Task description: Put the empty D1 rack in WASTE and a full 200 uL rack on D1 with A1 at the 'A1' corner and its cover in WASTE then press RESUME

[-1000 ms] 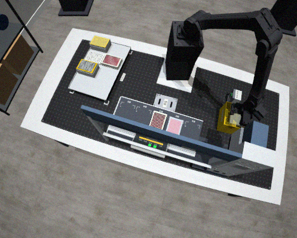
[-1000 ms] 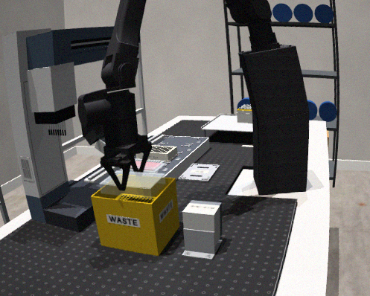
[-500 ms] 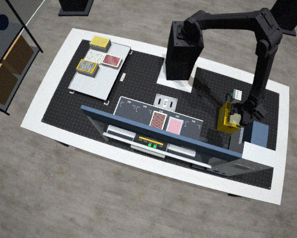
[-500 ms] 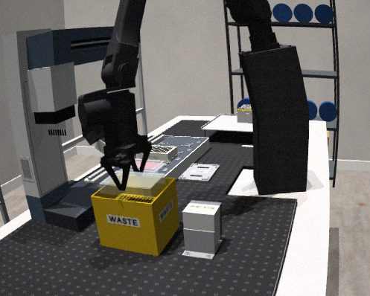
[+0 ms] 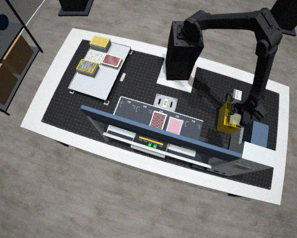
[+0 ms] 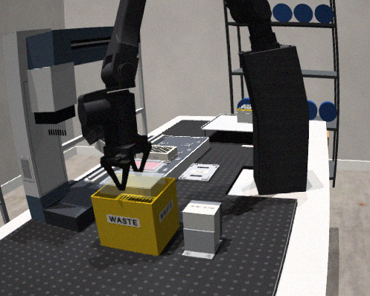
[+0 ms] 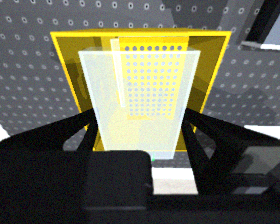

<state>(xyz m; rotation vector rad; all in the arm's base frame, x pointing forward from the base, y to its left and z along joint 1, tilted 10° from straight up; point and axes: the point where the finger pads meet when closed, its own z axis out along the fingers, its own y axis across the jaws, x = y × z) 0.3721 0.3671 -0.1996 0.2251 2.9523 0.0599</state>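
Right now the clear rack cover is right at my hand. Round my hand: handler head: 23 cm ahead, 22 cm above, 8 cm to the right; then grey resume box: 17 cm behind, 9 cm below, 2 cm to the left; then yellow waste bin: 11 cm below, 1 cm behind.
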